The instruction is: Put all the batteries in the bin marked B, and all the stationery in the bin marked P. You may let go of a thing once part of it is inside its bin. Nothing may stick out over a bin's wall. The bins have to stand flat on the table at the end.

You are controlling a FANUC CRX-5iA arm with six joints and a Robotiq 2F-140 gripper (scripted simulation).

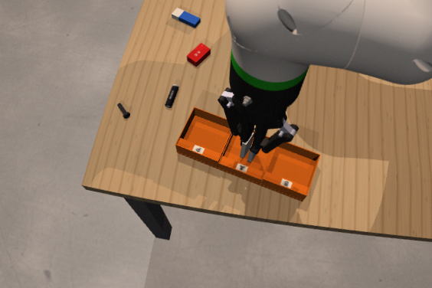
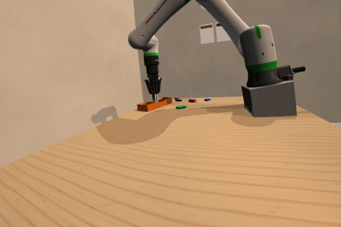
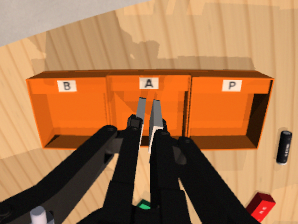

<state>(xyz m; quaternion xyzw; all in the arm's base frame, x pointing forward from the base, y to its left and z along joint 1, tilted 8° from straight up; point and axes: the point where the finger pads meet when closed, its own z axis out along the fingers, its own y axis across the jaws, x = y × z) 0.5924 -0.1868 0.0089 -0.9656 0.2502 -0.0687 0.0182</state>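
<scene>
The orange bin row is 3 cm below my hand. The rest, counted from my hand: red battery pack 23 cm behind, 11 cm to the right, 4 cm below; then black cylindrical battery 12 cm behind, 16 cm to the right, 4 cm below; then green pad 18 cm behind, 6 cm to the left, 4 cm below.
</scene>
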